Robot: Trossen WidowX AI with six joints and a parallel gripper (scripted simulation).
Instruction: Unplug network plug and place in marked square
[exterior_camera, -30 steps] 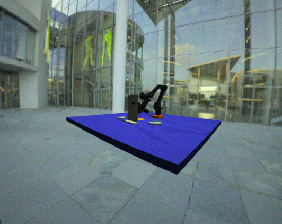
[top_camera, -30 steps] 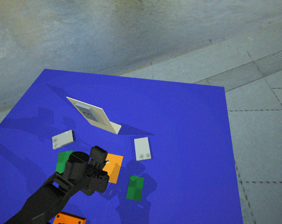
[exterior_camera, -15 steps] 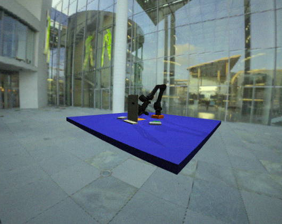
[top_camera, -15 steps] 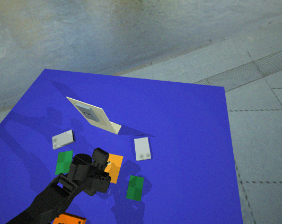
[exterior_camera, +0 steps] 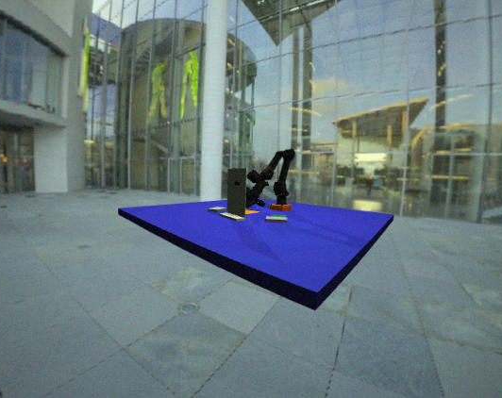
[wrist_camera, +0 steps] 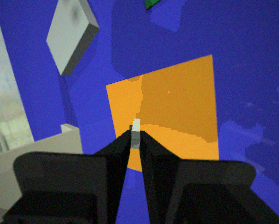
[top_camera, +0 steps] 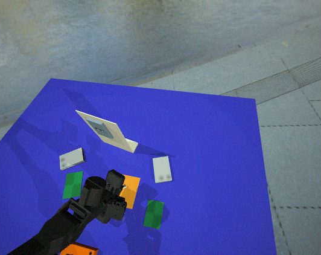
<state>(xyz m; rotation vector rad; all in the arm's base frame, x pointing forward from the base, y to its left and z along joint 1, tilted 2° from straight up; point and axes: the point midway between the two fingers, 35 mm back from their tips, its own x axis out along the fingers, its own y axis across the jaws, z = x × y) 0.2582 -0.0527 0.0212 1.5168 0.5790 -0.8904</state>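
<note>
Right now my gripper tip is right at the network plug. Round my gripper tip: orange marked square: 2 cm below, 1 cm behind; beige upright panel: 17 cm ahead, 11 cm to the left, 9 cm above.
</note>
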